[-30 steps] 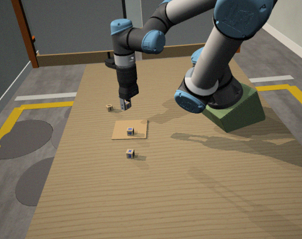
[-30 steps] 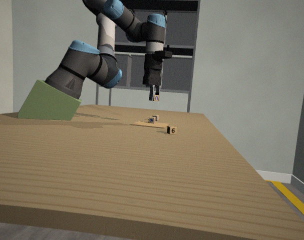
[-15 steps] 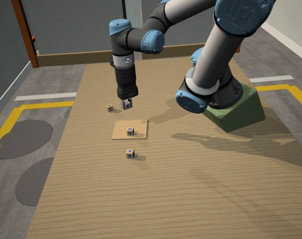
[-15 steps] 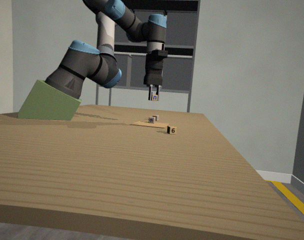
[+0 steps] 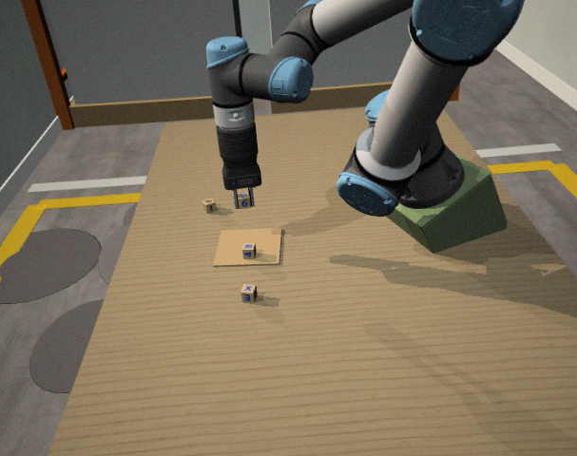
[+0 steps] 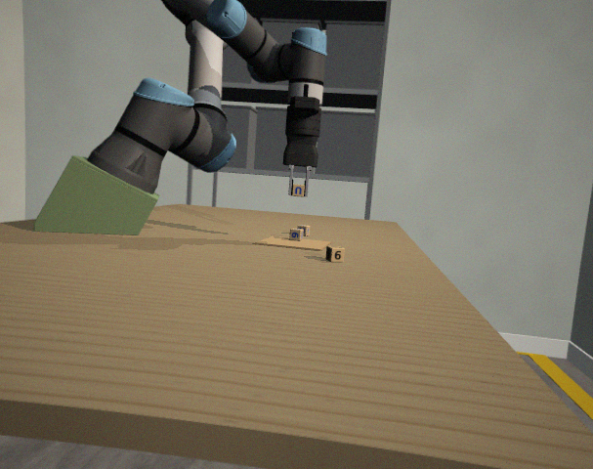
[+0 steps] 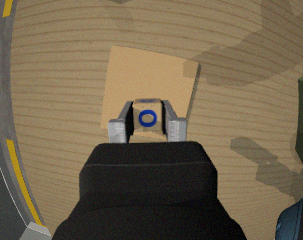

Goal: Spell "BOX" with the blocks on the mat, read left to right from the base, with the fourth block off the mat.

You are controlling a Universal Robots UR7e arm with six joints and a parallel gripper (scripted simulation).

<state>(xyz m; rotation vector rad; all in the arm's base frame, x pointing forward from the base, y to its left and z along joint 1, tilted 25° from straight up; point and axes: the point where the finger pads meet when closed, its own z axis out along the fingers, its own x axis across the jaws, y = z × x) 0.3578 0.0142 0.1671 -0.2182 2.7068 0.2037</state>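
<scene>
Now: the mat 120 mm below my hand. Also, from my hand: B block (40 mm to the left, 110 mm below); X block (10 mm behind, 180 mm to the left, 110 mm below); O block (10 mm below).
</scene>
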